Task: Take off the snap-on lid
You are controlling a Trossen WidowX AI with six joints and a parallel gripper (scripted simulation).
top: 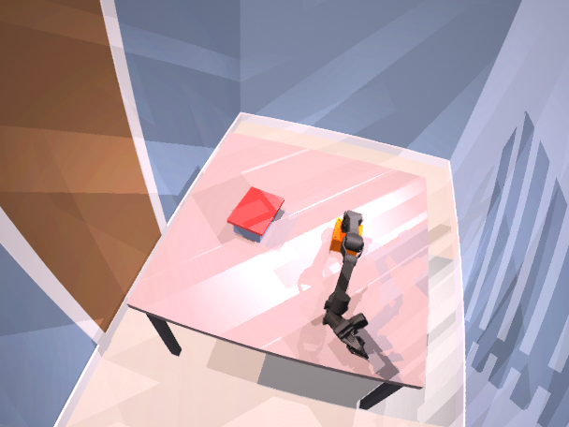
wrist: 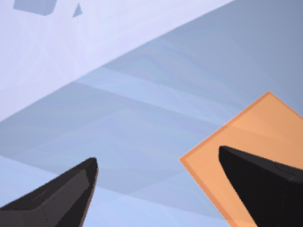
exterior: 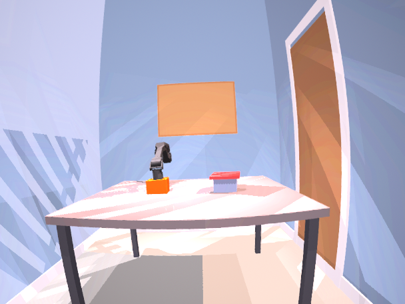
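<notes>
The lid lies 730 mm to the right of my gripper tip, 450 mm ahead of it and 180 mm below it. The rest, counted from my gripper tip: storage box: 730 mm to the right, 450 mm ahead, 230 mm below.
</notes>
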